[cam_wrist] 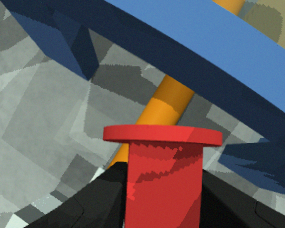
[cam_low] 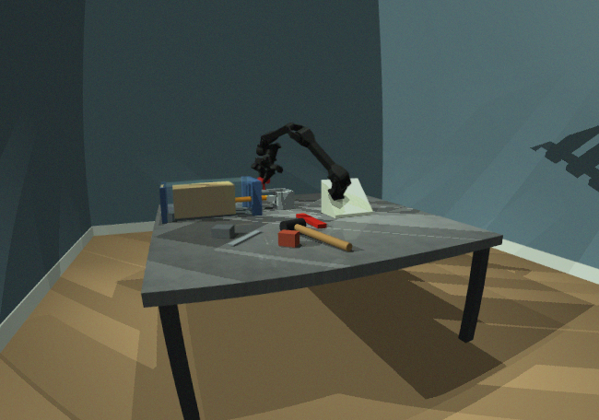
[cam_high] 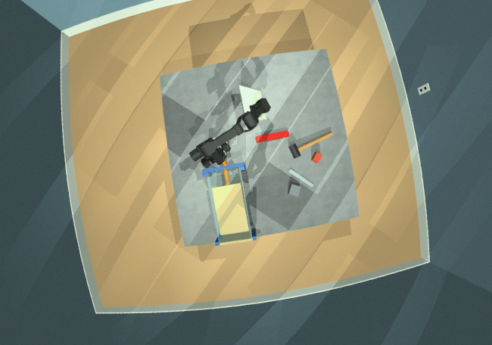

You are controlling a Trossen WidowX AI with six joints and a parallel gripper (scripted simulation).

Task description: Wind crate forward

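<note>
Now: the winch handle 50 mm behind my gripper tip and 30 mm below it. Also, from my gripper tip: clear-panelled cubby 290 mm ahead, 30 mm to the right, 20 mm below; then grey winch 130 mm behind, 10 mm to the left, 100 mm below; then red spool-shaped handle grip 10 mm behind.
</note>
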